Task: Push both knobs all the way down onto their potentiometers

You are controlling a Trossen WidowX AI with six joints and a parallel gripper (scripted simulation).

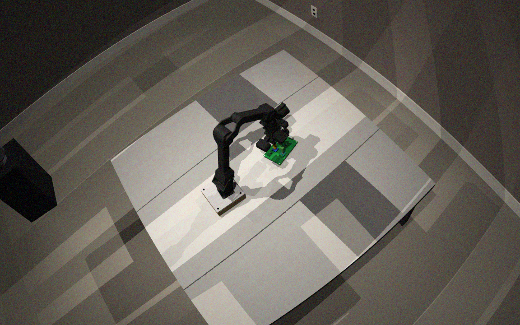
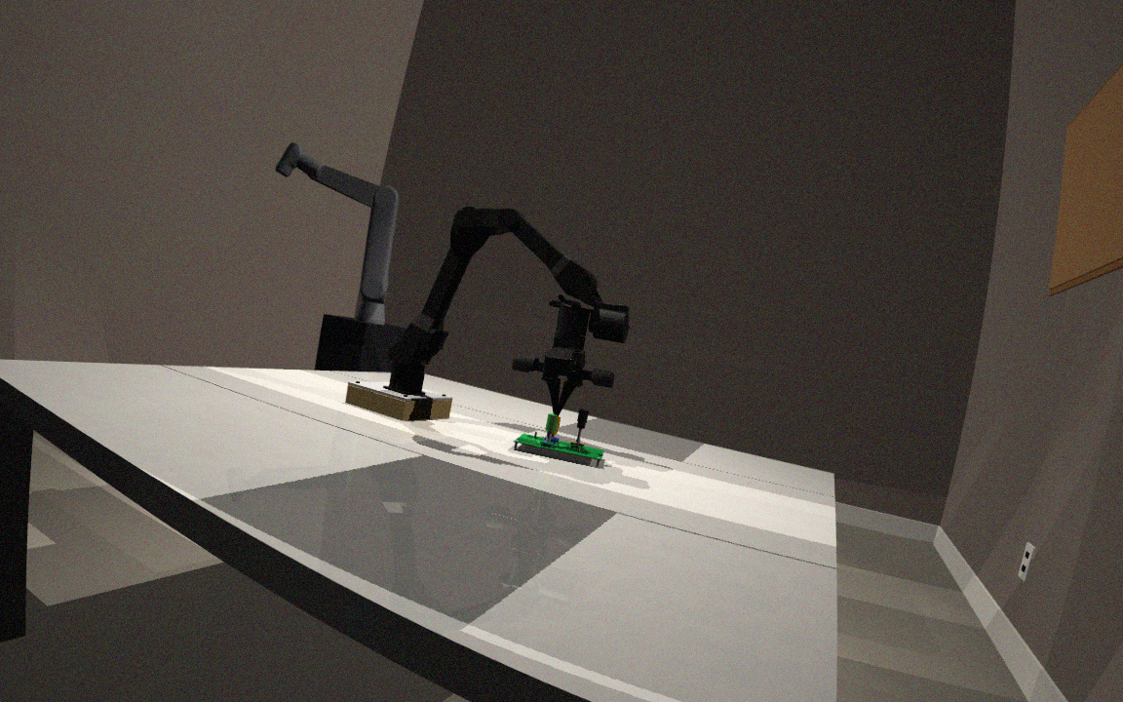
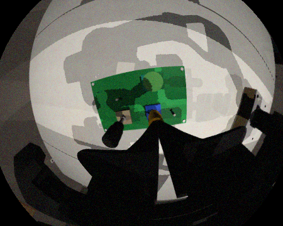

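The orange knob is 2 cm below my gripper tip. From my gripper tip the other things lie so: black knob (4 cm ahead, 2 cm to the left).
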